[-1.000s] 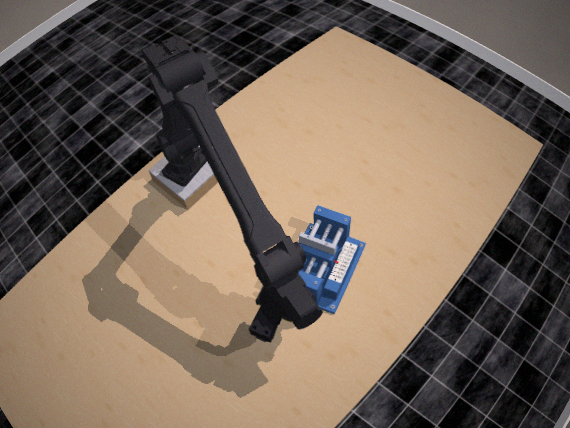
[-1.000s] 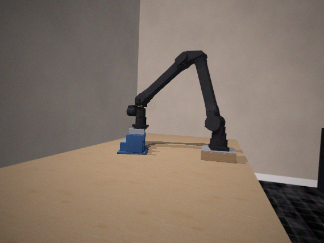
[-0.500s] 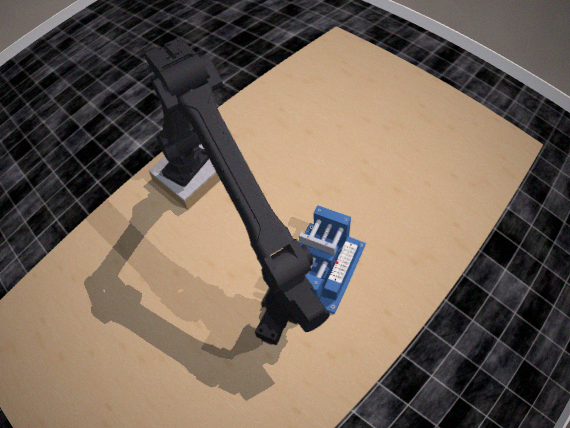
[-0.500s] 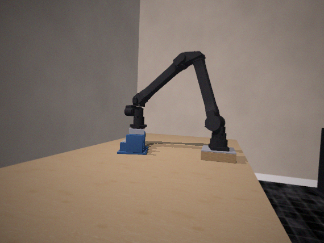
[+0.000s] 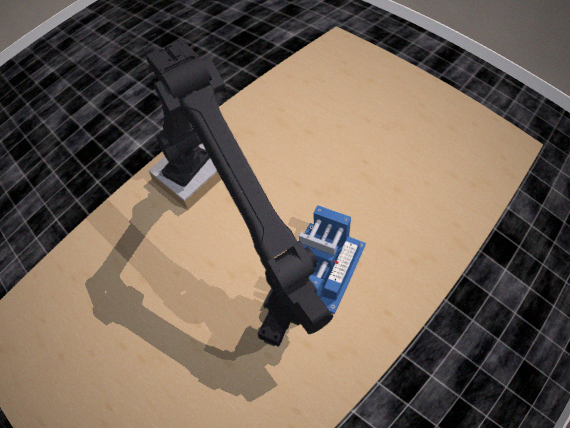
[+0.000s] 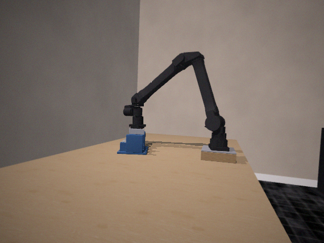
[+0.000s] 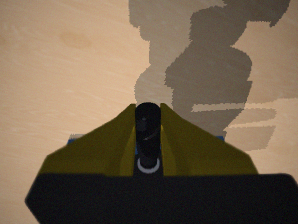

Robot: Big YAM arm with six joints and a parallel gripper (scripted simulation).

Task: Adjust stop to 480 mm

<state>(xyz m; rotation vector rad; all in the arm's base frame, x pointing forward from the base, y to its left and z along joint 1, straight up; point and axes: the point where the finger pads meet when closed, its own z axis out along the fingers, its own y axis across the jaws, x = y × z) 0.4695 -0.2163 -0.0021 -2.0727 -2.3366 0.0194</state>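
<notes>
The black handwheel is 10 mm behind my hand, 30 mm to the left of it and 10 mm above it. The rest, counted from my hand: sliding stop block 20 mm behind, 160 mm to the left, 40 mm above; then black handwheel handle 10 mm to the left.
</notes>
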